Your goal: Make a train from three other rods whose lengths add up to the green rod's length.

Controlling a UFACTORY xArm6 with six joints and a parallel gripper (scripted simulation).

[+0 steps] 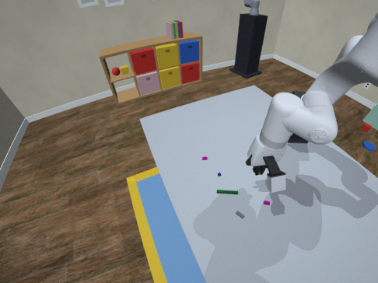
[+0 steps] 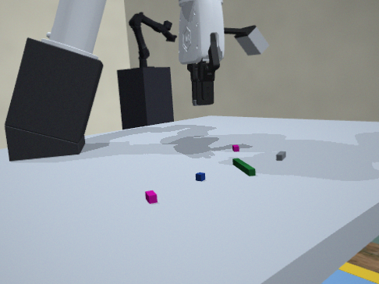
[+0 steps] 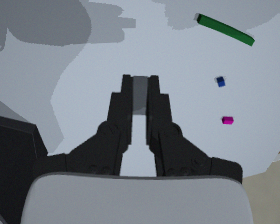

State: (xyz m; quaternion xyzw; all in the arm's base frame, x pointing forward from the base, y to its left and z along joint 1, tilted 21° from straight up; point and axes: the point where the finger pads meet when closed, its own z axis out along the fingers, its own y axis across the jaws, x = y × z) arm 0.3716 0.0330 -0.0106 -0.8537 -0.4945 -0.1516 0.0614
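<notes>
Now: hand 120 mm above the green rod, 100 mm short of it and 30 mm to the left of it. From my hand the other things lie so: blue rod 120 mm below, 110 mm to the right, 70 mm ahead.
</notes>
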